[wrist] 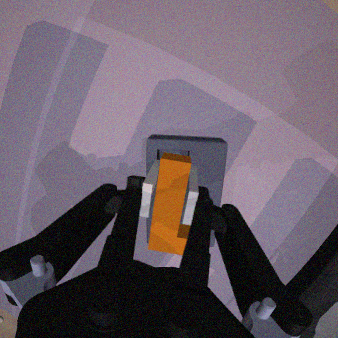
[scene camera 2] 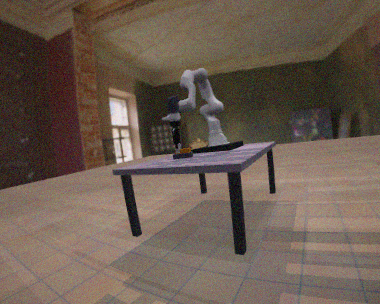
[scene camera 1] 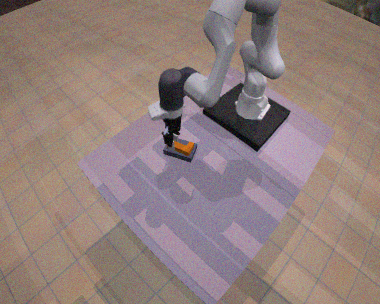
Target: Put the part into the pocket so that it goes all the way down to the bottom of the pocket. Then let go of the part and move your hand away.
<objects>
my gripper: grips an orange L-shaped part [wrist: 166, 234]
</objects>
